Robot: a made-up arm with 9 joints. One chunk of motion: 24 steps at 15 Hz.
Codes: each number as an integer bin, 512 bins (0 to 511) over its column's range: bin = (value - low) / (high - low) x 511, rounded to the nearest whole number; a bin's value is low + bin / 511 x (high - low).
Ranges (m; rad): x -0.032..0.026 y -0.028..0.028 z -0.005..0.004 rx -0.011..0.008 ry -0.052..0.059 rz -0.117..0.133
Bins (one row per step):
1: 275 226 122 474 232 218
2: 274 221 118 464 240 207
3: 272 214 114 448 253 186
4: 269 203 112 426 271 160
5: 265 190 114 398 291 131
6: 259 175 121 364 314 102
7: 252 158 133 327 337 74
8: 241 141 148 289 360 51
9: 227 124 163 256 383 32
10: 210 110 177 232 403 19
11: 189 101 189 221 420 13
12: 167 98 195 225 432 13
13: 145 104 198 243 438 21
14: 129 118 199 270 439 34
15: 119 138 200 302 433 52
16: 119 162 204 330 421 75
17: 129 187 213 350 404 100
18: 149 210 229 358 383 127
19: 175 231 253 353 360 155
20: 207 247 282 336 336 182
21: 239 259 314 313 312 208
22: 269 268 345 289 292 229
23: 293 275 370 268 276 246
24: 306 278 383 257 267 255
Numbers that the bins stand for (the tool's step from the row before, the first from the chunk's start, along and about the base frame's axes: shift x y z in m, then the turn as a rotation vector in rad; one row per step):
1: -0.00079 -0.00323 -0.00285 0.00662 -0.00160 -0.01035
2: -0.00090 -0.00378 -0.00292 0.00625 0.00013 -0.01573
3: -0.00113 -0.00455 -0.00299 0.00566 0.00296 -0.02600
4: -0.00147 -0.00575 -0.00303 0.00484 0.00687 -0.03872
5: -0.00192 -0.00718 -0.00299 0.00380 0.01121 -0.05291
6: -0.00260 -0.00882 -0.00287 0.00253 0.01621 -0.06710
7: -0.00340 -0.01068 -0.00266 0.00116 0.02120 -0.08080
8: -0.00465 -0.01255 -0.00239 -0.00025 0.02620 -0.09205
9: -0.00623 -0.01441 -0.00213 -0.00148 0.03120 -0.10134
10: -0.00816 -0.01595 -0.00188 -0.00237 0.03554 -0.10770
11: -0.01055 -0.01693 -0.00167 -0.00278 0.03923 -0.11064
12: -0.01305 -0.01726 -0.00157 -0.00263 0.04184 -0.11064
13: -0.01554 -0.01660 -0.00151 -0.00196 0.04314 -0.10673
14: -0.01736 -0.01507 -0.00150 -0.00096 0.04336 -0.10037
15: -0.01849 -0.01288 -0.00148 0.00023 0.04206 -0.09156
16: -0.01849 -0.01025 -0.00141 0.00127 0.03945 -0.08031
17: -0.01736 -0.00751 -0.00125 0.00201 0.03576 -0.06808
18: -0.01509 -0.00499 -0.00097 0.00231 0.03120 -0.05487
19: -0.01214 -0.00268 -0.00054 0.00213 0.02620 -0.04117
20: -0.00850 -0.00093 -0.00003 0.00149 0.02099 -0.02796
21: -0.00487 0.00038 0.00053 0.00064 0.01577 -0.01524
22: -0.00147 0.00137 0.00108 -0.00025 0.01143 -0.00496
23: 0.00126 0.00214 0.00152 -0.00104 0.00795 0.00335
24: 0.00273 0.00247 0.00175 -0.00144 0.00600 0.00776

